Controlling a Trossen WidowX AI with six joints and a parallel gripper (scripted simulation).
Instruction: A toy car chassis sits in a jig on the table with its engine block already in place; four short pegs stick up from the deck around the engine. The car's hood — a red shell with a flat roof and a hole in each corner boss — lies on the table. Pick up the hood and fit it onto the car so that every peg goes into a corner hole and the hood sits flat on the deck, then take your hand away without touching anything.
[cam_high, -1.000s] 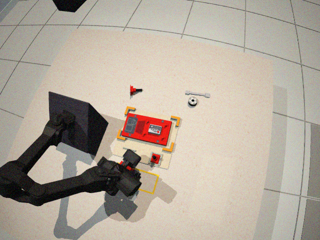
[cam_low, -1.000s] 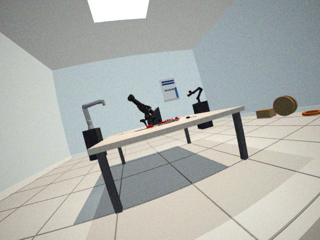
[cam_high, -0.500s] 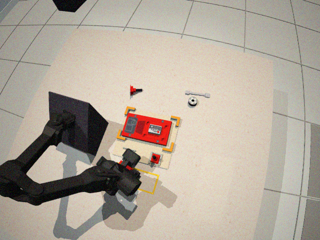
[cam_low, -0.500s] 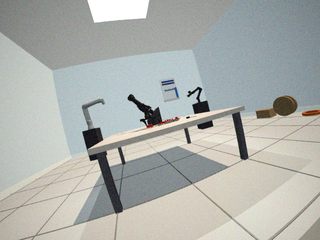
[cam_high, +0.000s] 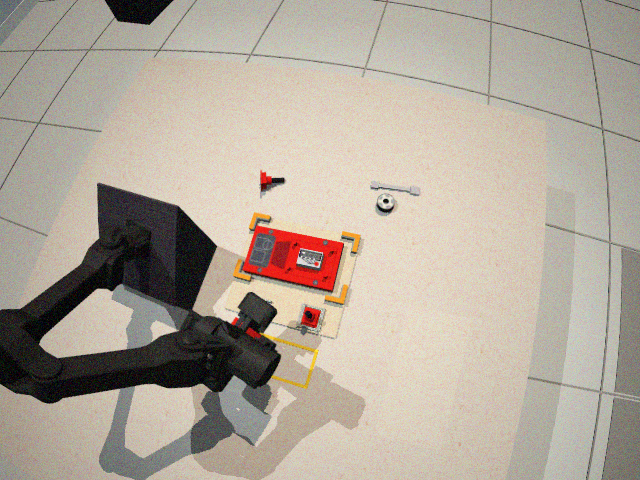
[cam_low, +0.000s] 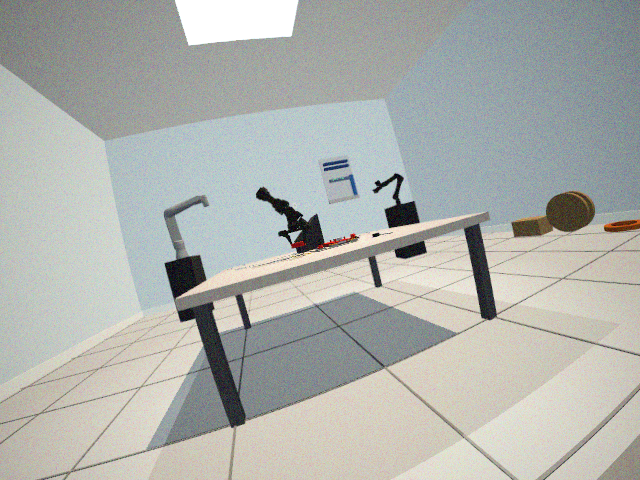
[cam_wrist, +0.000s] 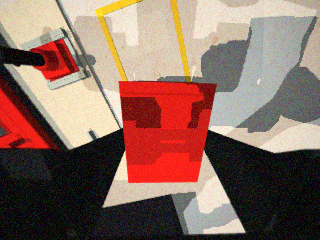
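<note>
The grey engine block lies 220 mm to the left of my gripper tip, 30 mm below it and 30 mm ahead of it. The rest, counted from my gripper tip: hood 10 mm above; then grey wrench 460 mm to the left, 130 mm ahead, 50 mm below.
</note>
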